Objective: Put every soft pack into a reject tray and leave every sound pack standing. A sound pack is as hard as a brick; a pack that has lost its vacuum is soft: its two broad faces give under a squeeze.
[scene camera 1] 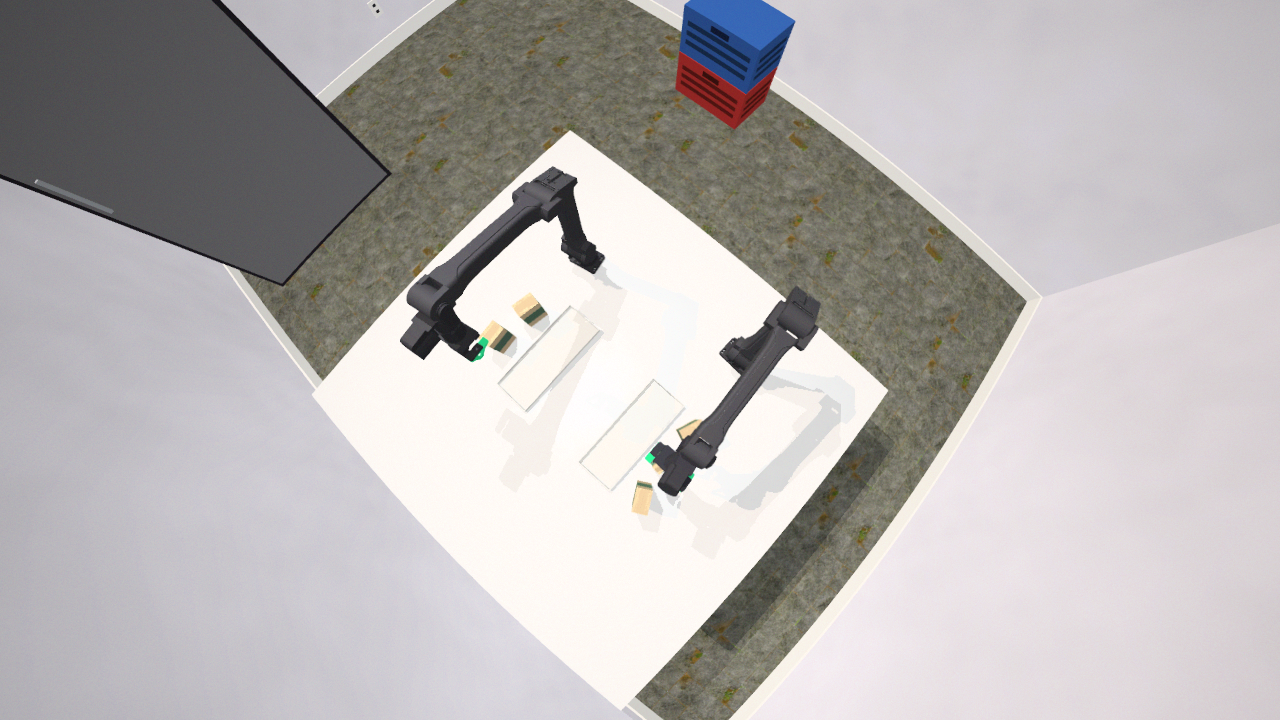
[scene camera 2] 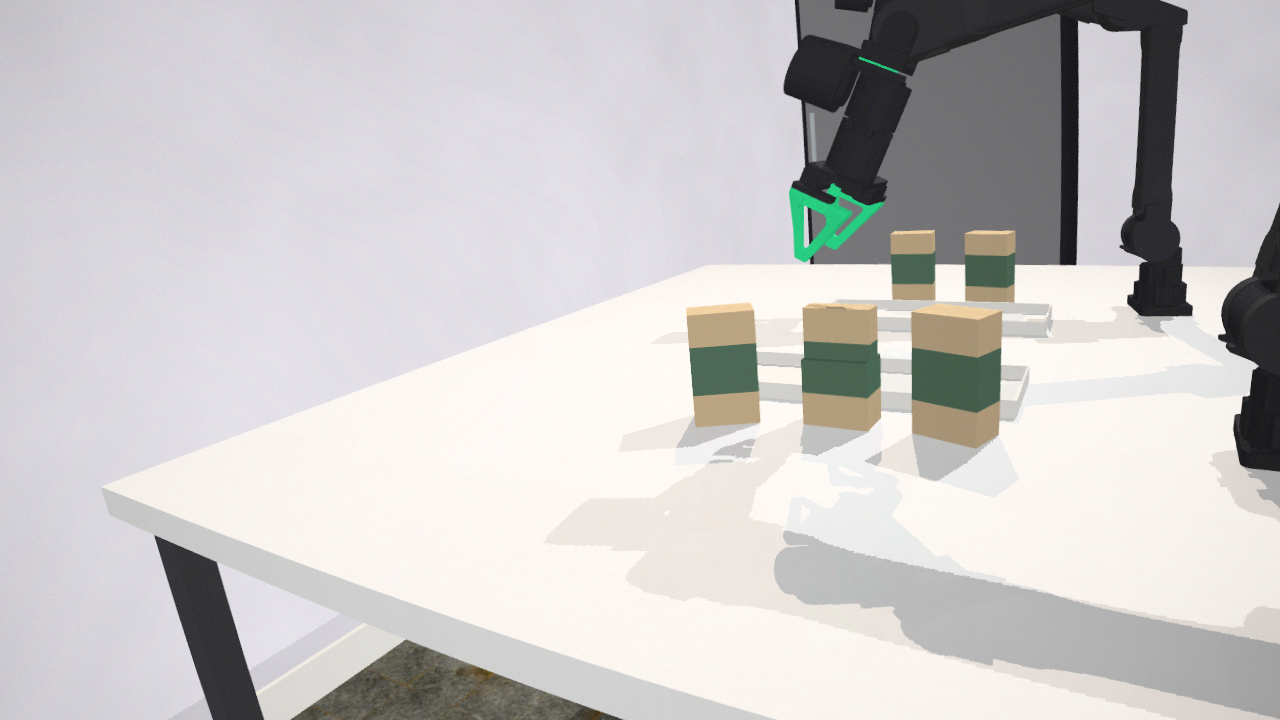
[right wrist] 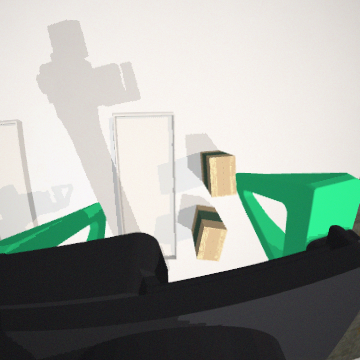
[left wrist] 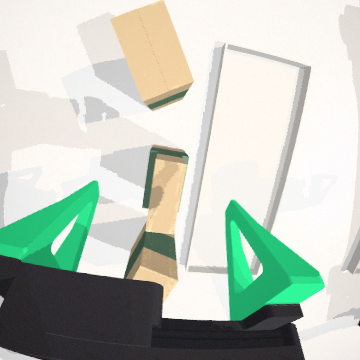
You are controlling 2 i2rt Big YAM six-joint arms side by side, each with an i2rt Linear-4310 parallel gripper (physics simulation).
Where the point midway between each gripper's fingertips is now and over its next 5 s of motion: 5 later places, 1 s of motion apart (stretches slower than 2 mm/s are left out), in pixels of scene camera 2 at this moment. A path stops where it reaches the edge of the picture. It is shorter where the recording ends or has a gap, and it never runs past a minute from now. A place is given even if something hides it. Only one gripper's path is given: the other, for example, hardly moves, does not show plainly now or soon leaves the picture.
The left gripper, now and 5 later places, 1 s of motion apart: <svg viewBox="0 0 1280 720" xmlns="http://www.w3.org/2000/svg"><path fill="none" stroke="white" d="M816 253L713 262L701 337L697 275L931 233L927 299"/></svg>
